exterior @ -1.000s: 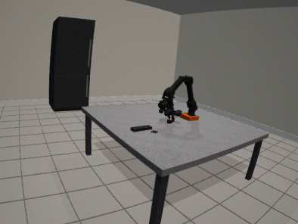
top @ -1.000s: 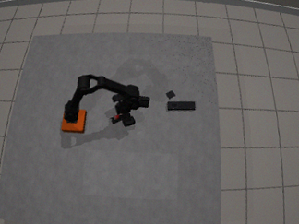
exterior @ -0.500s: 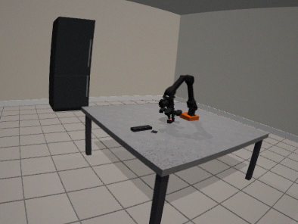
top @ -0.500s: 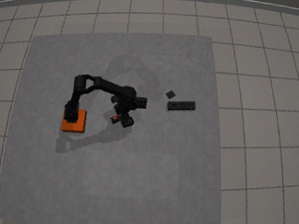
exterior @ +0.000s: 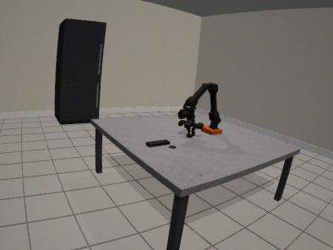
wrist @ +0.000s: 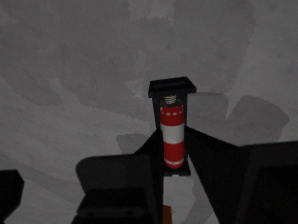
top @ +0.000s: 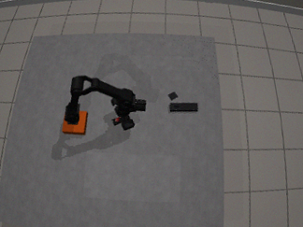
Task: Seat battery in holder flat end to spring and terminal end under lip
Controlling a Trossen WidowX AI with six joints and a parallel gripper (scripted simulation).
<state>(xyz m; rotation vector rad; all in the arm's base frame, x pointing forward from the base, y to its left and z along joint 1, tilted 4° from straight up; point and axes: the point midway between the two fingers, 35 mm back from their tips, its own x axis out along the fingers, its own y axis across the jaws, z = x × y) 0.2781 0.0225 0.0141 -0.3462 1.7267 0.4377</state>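
My gripper tip is now 10 mm below the battery. Round my gripper tip: black piece: 290 mm ahead, 160 mm to the left, 10 mm below.
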